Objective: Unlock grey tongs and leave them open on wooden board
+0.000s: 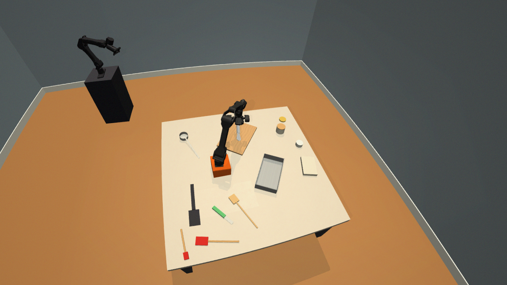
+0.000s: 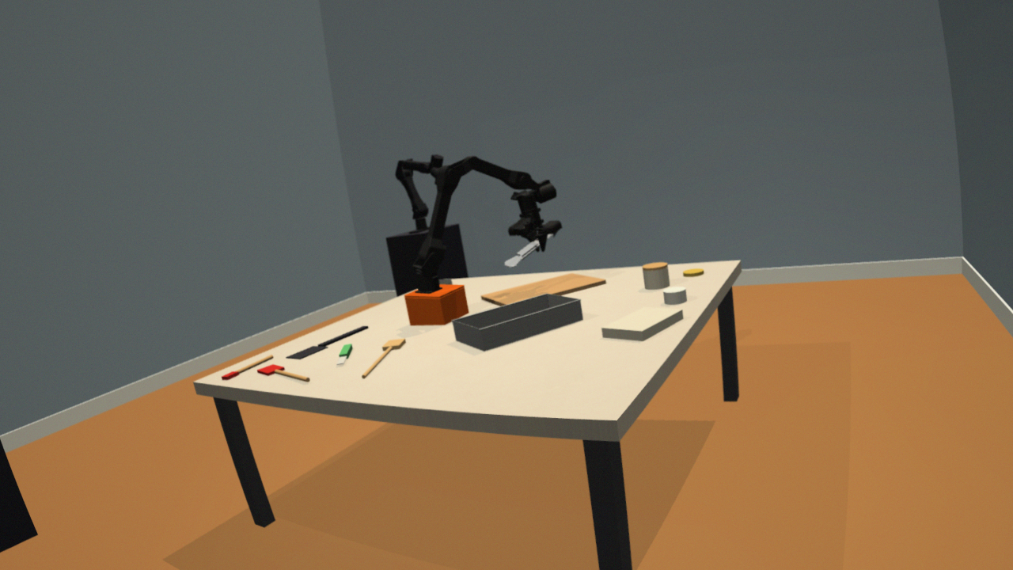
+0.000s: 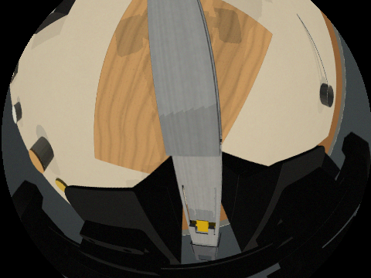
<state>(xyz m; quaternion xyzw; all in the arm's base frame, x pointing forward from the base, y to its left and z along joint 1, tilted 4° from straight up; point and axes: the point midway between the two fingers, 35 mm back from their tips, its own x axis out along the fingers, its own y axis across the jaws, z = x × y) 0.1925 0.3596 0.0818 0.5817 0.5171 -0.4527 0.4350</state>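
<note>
My gripper tip is now 3 cm to the right of the yellow lock piece and 4 cm below it. From my gripper tip the other things lie so: wooden board: 3 cm to the right, 13 cm below; lidded jar: 41 cm ahead, 1 cm to the right, 10 cm below; roasting tin: 19 cm ahead, 46 cm to the right, 10 cm below.
</note>
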